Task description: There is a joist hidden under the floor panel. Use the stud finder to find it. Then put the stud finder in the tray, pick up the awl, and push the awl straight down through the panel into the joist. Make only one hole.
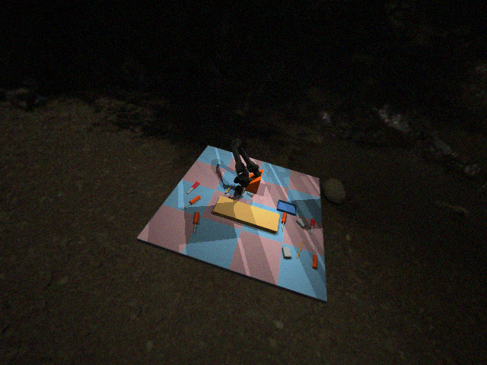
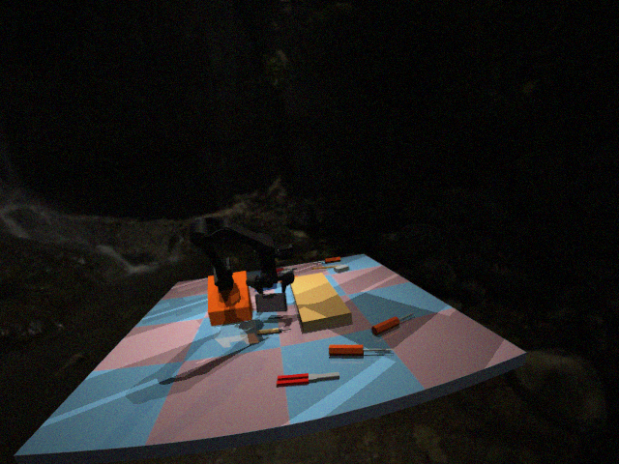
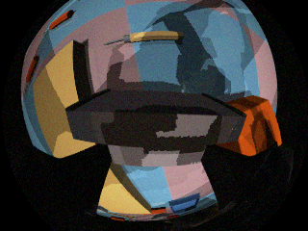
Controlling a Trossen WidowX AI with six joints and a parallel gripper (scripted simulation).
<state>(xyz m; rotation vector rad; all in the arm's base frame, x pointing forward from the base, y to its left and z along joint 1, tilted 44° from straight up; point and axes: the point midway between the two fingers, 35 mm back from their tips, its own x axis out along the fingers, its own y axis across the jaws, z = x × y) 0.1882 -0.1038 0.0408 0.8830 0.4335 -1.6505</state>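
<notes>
The stud finder lies 1 cm behind my gripper tip. Round my gripper tip: awl 1 cm behind, 13 cm to the right, 7 cm below; then blue tray 1 cm behind, 42 cm to the left, 6 cm below.
</notes>
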